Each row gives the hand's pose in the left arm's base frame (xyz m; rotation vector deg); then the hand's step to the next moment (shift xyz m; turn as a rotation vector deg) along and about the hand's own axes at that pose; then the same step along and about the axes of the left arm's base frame.
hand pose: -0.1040 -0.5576 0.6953 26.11 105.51 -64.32
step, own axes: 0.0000 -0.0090 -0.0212 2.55 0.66 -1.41
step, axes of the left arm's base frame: -0.0169 0.0132 0.0084 -1.60 1.19 -2.23
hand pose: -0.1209 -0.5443 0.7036 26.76 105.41 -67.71
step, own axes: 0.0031 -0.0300 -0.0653 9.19 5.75 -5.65
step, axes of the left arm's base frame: -0.0531 0.0419 0.0244 -3.68 6.38 -9.75
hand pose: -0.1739 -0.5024 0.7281 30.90 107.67 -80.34
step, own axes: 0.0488 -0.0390 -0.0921 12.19 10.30 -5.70
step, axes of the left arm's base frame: -0.0864 0.0701 0.0022 -2.49 7.63 -14.92
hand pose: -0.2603 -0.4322 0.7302 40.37 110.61 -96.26
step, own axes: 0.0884 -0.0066 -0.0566 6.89 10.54 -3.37
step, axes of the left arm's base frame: -0.0721 0.0613 -0.0459 1.70 4.99 -11.92
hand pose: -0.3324 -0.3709 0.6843 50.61 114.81 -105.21
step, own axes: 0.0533 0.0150 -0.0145 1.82 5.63 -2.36
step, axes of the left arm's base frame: -0.0293 0.0272 -0.0410 2.45 2.75 -5.19
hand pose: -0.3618 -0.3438 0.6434 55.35 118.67 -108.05
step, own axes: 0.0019 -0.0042 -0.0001 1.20 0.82 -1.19
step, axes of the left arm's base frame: -0.0038 0.0008 0.0025 -0.12 1.51 -1.10
